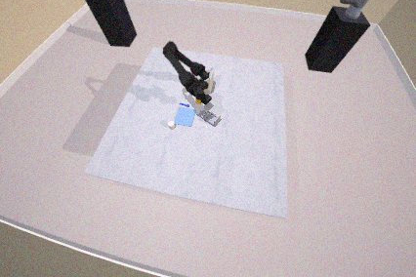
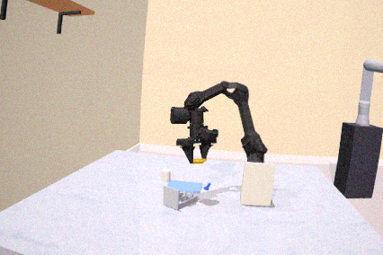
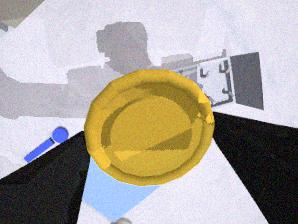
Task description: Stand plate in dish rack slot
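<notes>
My gripper tip is 50 mm short of the grey dish rack, 80 mm to the right of it and 130 mm above it. Round my gripper tip: small white cup 160 mm ahead, 190 mm to the right, 130 mm below; then flat blue sheet 60 mm ahead, 110 mm to the right, 150 mm below; then yellow plate 10 mm above.
</notes>
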